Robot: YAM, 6 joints.
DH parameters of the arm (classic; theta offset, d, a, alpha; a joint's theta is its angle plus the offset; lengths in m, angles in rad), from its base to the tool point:
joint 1: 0 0.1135 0.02 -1.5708
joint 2: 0 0 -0.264 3.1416
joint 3: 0.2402 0 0.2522 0
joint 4: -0.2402 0 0.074 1.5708
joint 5: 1.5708 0 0 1.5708
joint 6: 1.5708 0.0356 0 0
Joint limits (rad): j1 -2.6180..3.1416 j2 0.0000..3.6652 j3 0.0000..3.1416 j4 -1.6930..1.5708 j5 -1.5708..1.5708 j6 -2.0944..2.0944
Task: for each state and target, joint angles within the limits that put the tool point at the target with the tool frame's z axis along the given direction. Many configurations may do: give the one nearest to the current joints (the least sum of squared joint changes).
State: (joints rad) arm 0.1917 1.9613 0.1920 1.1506 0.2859 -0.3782
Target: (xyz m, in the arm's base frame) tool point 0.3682 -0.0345 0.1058 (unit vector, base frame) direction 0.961 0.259 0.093
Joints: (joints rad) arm -0.1302 2.1808 0.7431 1.5386 -0.3916 -0.3782
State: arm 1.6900 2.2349 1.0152 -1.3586 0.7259 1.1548
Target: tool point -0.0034 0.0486 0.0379 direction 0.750 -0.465 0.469
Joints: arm 2.0037 2.8364 0.4484 -1.3204 0.5075 1.1548
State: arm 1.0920 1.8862 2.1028 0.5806 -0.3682 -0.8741
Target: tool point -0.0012 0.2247 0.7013 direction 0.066 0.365 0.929
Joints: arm 1.5876 1.7890 2.6788 0.3077 0.0721 -0.8741
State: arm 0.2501 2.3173 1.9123 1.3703 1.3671 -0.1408
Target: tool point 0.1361 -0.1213 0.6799 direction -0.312 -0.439 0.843
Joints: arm -0.6226 1.5911 2.2566 0.9022 0.5685 -0.1408
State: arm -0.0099 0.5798 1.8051 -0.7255 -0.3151 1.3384
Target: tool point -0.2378 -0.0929 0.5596 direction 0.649 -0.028 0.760
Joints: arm 0.3387 0.5496 2.3648 -0.9150 0.2445 1.3384
